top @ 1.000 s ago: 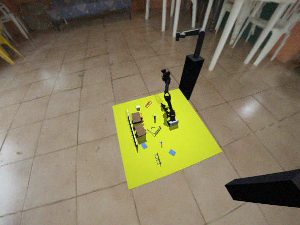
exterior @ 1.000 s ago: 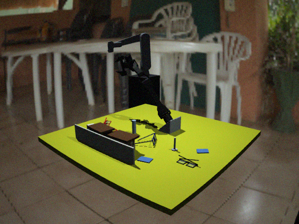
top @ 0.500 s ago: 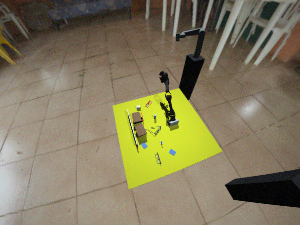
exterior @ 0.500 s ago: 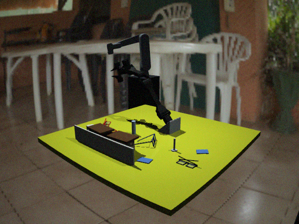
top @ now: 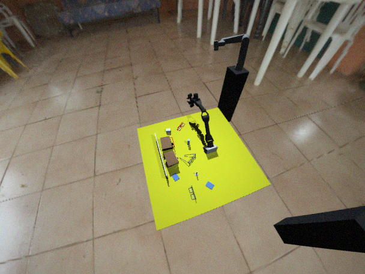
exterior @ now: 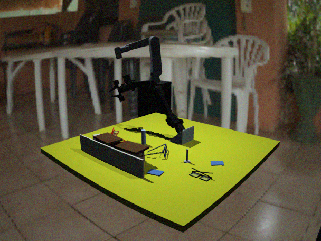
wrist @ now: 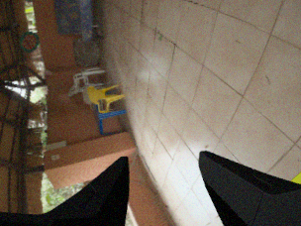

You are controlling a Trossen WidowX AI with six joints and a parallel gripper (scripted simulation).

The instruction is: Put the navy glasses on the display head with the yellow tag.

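Now: the grey post 950 mm to the left of my gripper tip, 250 mm ahead of it and 230 mm below it. The rest, counted from my gripper tip: white panel 590 mm to the left, 560 mm ahead, 200 mm below.
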